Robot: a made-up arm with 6 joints.
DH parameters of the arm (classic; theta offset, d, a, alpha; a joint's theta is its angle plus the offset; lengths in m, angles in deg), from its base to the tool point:
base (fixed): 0 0.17 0 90
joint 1: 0 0.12 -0.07 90
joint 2: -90 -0.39 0.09 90
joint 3: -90 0.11 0.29 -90
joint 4: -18.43 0 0.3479 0
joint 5: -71.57 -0.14 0.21 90
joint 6: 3.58 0 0.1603 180
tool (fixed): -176.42 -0.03 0 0
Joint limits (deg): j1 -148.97..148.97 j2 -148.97..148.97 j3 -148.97..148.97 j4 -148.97..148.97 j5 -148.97..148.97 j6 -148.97..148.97
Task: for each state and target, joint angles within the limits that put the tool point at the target. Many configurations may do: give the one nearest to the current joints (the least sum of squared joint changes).
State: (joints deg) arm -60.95 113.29 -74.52 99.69 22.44 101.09
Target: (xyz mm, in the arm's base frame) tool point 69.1 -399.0 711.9
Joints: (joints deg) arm -54.56 100.43 -94.48 115.43 25.76 107.90
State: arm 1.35 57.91 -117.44 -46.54 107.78 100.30
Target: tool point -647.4 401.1 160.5
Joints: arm 20.48 78.76 -110.47 -52.63 99.01 80.88
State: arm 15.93 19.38 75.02 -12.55 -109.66 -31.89
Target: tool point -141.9 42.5 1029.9
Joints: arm 8.71 24.07 40.39 -14.18 -130.95 -46.37
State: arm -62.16 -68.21 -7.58 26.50 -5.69 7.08
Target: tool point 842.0 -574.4 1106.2
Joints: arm -53.13 -76.44 6.90 8.14 29.76 0.35
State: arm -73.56 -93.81 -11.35 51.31 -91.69 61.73
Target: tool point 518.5 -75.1 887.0
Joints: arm -58.26 -62.98 19.04 63.05 -75.42 80.21
